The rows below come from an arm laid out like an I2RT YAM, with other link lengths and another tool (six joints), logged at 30 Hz.
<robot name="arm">
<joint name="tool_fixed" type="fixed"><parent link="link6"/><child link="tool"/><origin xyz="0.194 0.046 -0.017" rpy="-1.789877 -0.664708 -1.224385"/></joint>
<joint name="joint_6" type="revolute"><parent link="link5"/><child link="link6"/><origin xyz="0.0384 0 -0.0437"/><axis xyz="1 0 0"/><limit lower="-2.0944" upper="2.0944"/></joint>
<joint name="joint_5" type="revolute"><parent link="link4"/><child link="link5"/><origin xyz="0.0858 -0.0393 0.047"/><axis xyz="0 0 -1"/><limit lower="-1.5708" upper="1.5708"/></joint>
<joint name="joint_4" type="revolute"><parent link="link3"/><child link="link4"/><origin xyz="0.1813 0.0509 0.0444"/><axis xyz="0 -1 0"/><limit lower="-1.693" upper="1.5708"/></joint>
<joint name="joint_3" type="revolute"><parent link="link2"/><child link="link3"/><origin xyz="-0.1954 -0.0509 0"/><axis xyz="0 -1 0"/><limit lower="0" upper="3.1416"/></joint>
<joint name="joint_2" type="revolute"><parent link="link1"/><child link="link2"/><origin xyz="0.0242 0.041 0.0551"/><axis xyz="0 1 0"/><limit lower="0" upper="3.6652"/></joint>
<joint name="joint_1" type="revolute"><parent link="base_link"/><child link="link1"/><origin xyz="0 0 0.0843"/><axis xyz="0 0 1"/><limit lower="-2.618" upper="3.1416"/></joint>
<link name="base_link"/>
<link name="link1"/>
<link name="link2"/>
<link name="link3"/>
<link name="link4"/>
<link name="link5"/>
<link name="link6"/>
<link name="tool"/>
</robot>
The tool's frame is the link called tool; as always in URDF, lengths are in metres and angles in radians.
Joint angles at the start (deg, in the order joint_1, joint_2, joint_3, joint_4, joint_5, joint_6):
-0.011, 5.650, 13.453, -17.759, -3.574, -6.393
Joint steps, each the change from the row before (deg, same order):
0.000, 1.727, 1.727, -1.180, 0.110, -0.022
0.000, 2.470, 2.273, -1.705, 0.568, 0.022
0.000, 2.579, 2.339, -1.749, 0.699, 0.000
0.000, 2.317, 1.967, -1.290, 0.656, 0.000
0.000, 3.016, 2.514, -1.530, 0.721, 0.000
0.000, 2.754, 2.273, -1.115, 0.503, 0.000
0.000, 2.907, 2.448, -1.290, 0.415, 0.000
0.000, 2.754, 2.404, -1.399, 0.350, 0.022
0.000, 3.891, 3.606, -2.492, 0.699, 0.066
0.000, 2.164, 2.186, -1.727, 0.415, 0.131
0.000, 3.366, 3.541, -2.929, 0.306, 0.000
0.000, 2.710, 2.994, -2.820, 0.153, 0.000
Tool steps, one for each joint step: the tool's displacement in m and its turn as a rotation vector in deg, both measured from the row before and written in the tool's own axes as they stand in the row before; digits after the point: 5 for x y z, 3 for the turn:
-0.00036, 0.00072, -0.00065, -0.849, -0.774, 0.288
-0.00040, 0.00341, -0.00030, -1.628, -0.978, 0.584
-0.00014, 0.00398, -0.00014, -1.788, -0.950, 0.588
0.00040, 0.00336, 0.00019, -1.535, -0.729, 0.481
0.00053, 0.00368, 0.00046, -1.845, -0.967, 0.555
0.00110, 0.00195, 0.00051, -1.410, -0.804, 0.407
0.00069, 0.00187, 0.00068, -1.454, -0.975, 0.407
0.00032, 0.00183, 0.00068, -1.407, -1.020, 0.404
0.00013, 0.00399, 0.00086, -2.332, -1.518, 0.675
-0.00024, 0.00256, 0.00023, -1.404, -0.939, 0.483
-0.00168, 0.00335, 0.00014, -2.078, -1.767, 0.491
-0.00278, 0.00348, -0.00003, -1.826, -1.716, 0.417

